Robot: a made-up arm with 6 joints.
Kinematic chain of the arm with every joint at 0, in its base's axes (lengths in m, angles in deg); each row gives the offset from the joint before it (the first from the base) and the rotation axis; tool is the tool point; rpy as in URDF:
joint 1: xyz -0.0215 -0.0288 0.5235 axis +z
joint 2: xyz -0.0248 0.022 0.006 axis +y
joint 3: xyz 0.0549 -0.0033 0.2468 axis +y
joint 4: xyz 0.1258 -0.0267 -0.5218 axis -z
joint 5: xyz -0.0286 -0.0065 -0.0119 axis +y
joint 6: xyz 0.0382 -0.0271 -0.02 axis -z
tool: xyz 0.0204 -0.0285 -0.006 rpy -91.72 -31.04 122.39
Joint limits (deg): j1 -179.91..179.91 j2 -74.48..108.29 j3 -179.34..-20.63 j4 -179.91..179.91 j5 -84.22..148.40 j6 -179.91..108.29
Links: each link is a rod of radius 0.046 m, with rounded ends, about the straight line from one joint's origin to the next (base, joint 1, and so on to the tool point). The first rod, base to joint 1, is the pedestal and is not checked.
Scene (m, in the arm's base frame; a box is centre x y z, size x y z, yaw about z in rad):
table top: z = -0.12
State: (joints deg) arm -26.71 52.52 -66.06 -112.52 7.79 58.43
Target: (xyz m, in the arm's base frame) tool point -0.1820 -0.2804 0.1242
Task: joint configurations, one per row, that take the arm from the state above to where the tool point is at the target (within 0.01 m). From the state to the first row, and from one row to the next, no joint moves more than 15 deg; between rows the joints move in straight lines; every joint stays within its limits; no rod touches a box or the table.
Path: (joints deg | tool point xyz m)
1: -39.75 49.93 -60.80 -109.56 8.75 60.18 | 0.3607 -0.3398 0.1294
2: -52.79 47.34 -55.55 -106.60 9.71 61.92 | 0.2591 -0.3977 0.1263
3: -65.83 44.75 -50.29 -103.64 10.66 63.67 | 0.1516 -0.4255 0.1240
4: -78.87 42.16 -45.04 -100.69 11.62 65.42 | 0.0467 -0.4239 0.1226
5: -91.91 39.57 -39.78 -97.73 12.58 67.16 | -0.0480 -0.3956 0.1221
6: -104.95 36.98 -34.52 -94.77 13.54 68.91 | -0.1257 -0.3456 0.1226
7: -117.99 34.38 -29.27 -91.81 14.50 70.66 | -0.1820 -0.2805 0.1242

